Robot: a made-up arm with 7 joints.
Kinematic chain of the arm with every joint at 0, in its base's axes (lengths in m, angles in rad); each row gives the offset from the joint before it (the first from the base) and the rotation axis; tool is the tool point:
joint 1: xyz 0 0 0.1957 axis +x
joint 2: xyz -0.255 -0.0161 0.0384 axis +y
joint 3: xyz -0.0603 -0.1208 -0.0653 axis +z
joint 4: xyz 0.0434 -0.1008 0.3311 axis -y
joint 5: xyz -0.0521 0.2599 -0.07 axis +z
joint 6: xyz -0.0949 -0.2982 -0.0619 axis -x
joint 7: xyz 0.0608 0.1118 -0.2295 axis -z
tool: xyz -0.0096 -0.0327 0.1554
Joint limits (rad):
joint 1: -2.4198..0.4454
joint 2: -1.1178..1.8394
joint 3: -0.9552..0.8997
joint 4: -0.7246..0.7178
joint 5: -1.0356..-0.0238
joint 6: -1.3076..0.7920
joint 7: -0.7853..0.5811
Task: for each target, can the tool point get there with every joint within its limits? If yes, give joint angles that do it. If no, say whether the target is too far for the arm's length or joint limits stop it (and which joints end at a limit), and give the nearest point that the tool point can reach.
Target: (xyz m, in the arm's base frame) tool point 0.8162 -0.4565 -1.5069
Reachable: no: too far | nearest point 0.0277 0.0406 -0.1494 | short by 1.647 m
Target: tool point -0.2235 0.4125 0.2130
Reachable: yes | joints -1.5730 0.7998 -0.2283 -0.4515 -0.9499 -1.1213 -0.2260
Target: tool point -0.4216 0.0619 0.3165
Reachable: yes | joints -2.0552 -0.4233 -0.5774 0.0755 -0.2020 0.2250 0.3412
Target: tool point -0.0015 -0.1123 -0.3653
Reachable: no: joint limits stop it (at a limit: joint 1, joint 3, joint 4, joint 5, joint 6, joint 7) | nearest point -0.0189 0.0646 -0.1814 | short by 0.256 m
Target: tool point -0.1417 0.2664 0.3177
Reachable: yes | joints -1.5651 1.4228 -0.1444 -0.2326 -0.2940 -0.4497 0.4181
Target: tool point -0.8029 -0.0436 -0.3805
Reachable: no: joint limits stop it (at a limit: joint 1, joint 2, joint 5, joint 6, joint 7) | nearest point -0.6756 -0.0990 -0.1072 | short by 0.307 m
